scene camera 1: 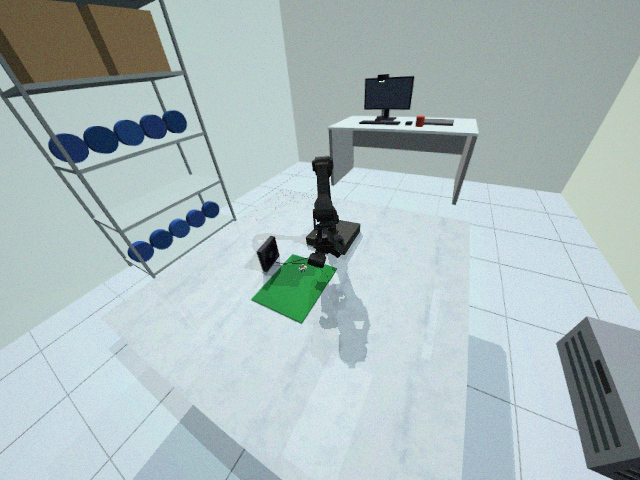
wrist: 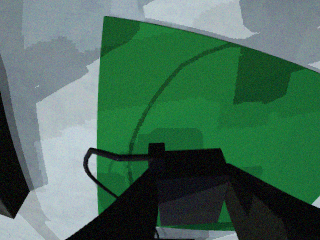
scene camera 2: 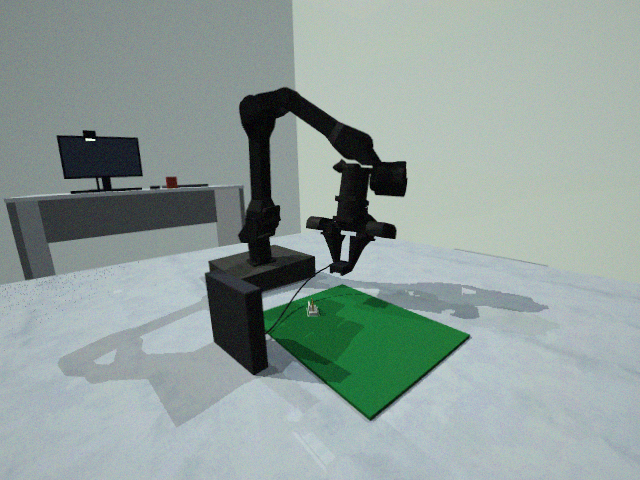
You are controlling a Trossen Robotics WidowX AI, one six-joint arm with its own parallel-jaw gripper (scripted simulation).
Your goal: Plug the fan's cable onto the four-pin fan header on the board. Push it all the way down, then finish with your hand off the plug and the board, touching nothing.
Observation:
In view: the gripper (scene camera 2: pixel 343 268), a black plug (wrist: pixel 191 185), a black fan (scene camera 2: pixel 238 326) and a green board (scene camera 2: pixel 370 352).
The gripper is seen too in the wrist view (wrist: pixel 189 173). The green board is seen too in scene camera 1 (scene camera 1: pixel 290 292) and in the wrist view (wrist: pixel 157 84).

